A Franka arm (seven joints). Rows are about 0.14 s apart.
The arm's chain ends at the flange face. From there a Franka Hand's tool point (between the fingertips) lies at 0.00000 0.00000 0.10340 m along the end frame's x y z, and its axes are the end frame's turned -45 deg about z.
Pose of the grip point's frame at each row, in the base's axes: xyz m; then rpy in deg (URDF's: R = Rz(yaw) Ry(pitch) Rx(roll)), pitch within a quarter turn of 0, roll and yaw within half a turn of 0:
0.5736, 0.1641, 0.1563, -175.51, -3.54, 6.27
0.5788, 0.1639, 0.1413, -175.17, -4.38, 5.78
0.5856, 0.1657, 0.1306, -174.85, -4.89, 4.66
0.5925, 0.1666, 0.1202, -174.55, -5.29, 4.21
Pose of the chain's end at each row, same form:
0.5682, 0.1554, 0.2592, -174.32, 0.66, -38.56
0.5718, 0.1544, 0.2440, -173.49, 0.31, -39.02
0.5776, 0.1557, 0.2332, -172.90, 0.17, -40.11
0.5838, 0.1561, 0.2227, -172.41, 0.10, -40.53

